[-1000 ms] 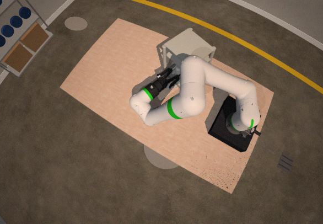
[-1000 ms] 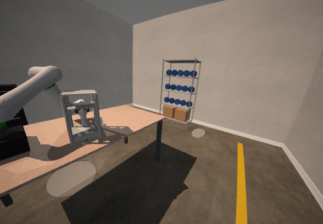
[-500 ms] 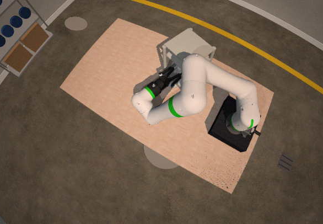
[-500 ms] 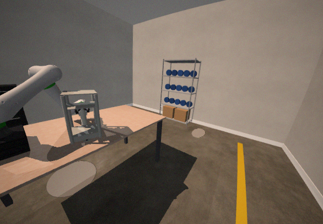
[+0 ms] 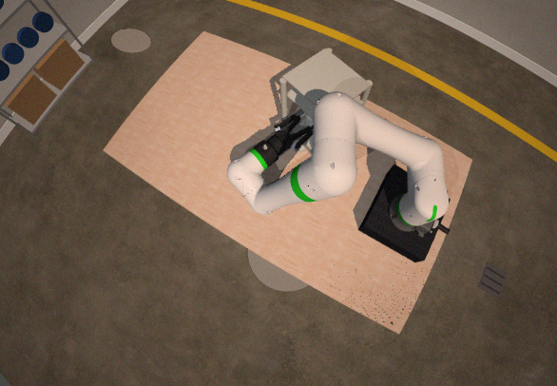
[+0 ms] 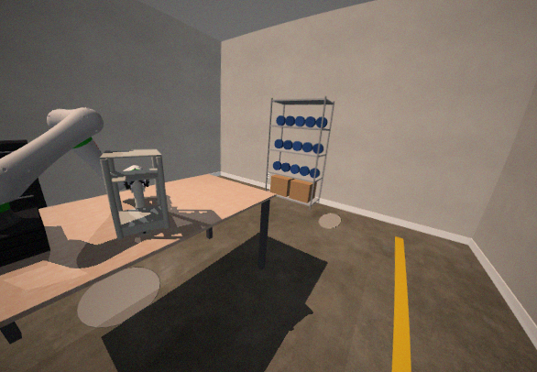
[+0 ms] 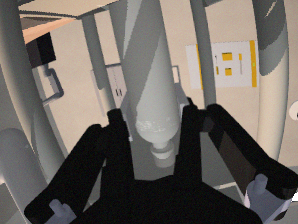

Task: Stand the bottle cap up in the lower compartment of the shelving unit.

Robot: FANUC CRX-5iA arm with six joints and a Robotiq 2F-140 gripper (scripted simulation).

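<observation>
Now: hand 10 mm below the pale bottle. Round my hand: grey shelving unit 20 mm behind, 60 mm to the right, 10 mm above.
</observation>
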